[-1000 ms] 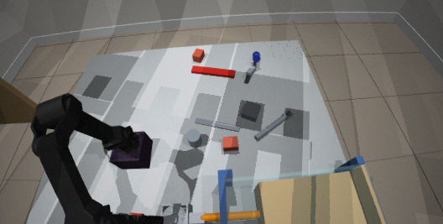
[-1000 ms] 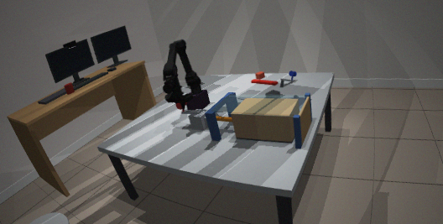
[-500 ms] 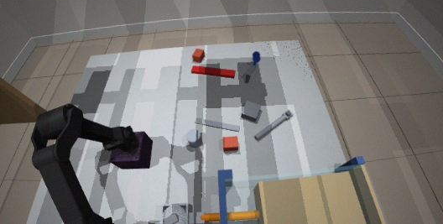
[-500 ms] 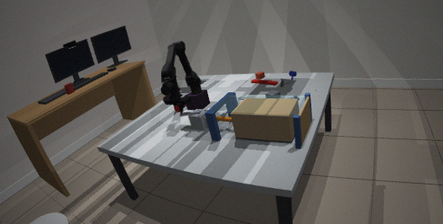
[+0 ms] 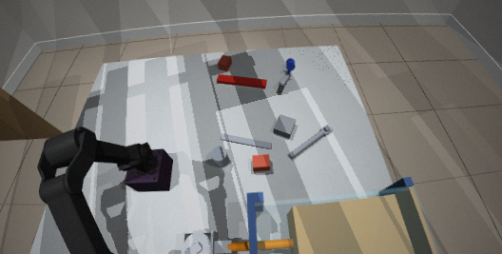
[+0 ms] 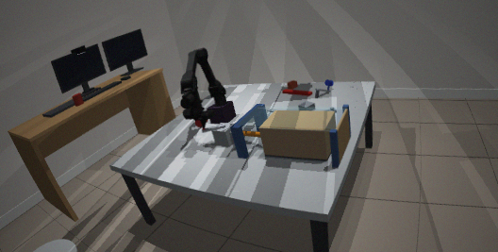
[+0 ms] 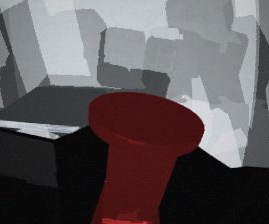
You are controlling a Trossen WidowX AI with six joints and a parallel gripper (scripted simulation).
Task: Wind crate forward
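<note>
My gripper tip is now 30 mm short of the red-knobbed handle, 20 mm to the right of it and 10 mm above it. From my gripper tip the other things lie so: grey winch: 80 mm below, 70 mm ahead, 50 mm to the left; red knob: 20 mm above; blue steel frame: 240 mm ahead, 50 mm to the left, 10 mm below.
</note>
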